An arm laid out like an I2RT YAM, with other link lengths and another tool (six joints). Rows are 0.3 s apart.
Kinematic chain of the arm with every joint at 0, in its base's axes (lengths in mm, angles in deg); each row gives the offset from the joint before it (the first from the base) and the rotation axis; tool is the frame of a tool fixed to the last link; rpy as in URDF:
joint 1: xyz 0 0 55.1 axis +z
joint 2: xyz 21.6 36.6 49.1 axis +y
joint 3: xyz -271.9 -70.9 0 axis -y
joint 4: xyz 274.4 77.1 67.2 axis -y
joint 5: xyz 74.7 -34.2 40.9 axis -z
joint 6: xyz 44.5 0 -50.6 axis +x
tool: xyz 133 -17 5 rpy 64.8 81.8 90
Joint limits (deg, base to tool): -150..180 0..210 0..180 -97..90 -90..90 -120..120
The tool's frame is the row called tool.
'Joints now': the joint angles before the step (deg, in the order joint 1, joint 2, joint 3, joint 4, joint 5, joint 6). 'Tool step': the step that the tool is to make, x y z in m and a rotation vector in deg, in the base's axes. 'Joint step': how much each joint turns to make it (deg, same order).
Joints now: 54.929 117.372 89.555 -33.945 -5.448 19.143
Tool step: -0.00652 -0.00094 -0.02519 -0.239 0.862 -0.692
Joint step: 0.544 1.073 -3.481 3.995 0.075 1.366
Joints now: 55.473 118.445 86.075 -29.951 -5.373 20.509
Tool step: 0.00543 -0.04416 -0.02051 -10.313 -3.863 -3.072
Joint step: -0.014 -0.423 -3.336 -3.417 9.479 -0.962
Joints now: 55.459 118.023 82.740 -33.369 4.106 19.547
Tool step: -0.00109 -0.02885 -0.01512 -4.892 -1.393 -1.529
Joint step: -0.365 -0.827 -4.199 0.168 4.093 -0.234
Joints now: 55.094 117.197 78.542 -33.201 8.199 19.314
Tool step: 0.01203 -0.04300 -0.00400 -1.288 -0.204 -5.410
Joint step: -3.942 -3.359 -5.738 1.297 1.336 1.130
